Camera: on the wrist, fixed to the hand. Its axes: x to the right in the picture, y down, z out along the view.
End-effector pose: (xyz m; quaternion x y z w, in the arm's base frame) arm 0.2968 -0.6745 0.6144 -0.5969 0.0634 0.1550 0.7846
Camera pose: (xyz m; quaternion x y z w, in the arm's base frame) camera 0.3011 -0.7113 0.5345 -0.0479 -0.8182 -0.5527 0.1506
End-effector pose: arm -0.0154 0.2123 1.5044 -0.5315 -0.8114 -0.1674 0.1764
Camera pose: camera 0.0413 0.2262 1.5703 -0.7052 0.5604 0.0339 0.4331
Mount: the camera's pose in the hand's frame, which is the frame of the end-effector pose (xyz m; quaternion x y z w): 0.0206 0.0631 -0.0579 -0.0395 -0.3142 -0.9485 0.0092
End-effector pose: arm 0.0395 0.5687 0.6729 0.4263 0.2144 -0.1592 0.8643
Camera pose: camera 0.0725 0.6504 0.6731 0.2836 -0.1410 0.9467 0.0588
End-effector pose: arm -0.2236 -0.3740 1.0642 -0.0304 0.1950 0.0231 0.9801
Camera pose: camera -0.2302 -0.3144 0.9997 -0.2167 -0.3359 -0.9121 0.0910
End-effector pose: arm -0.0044 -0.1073 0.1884 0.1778 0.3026 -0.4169 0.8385
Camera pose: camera 0.0354 -0.0504 0.1342 0.4495 0.0756 0.8430 0.2856
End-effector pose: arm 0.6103 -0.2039 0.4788 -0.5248 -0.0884 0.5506 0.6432
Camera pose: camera 0.6193 -0.2308 0.3954 0.2266 -0.7224 -0.4436 0.4796
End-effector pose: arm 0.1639 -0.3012 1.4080 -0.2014 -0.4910 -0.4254 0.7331
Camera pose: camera 0.2507 -0.3161 1.4088 -0.3012 0.4091 0.6554 0.5590
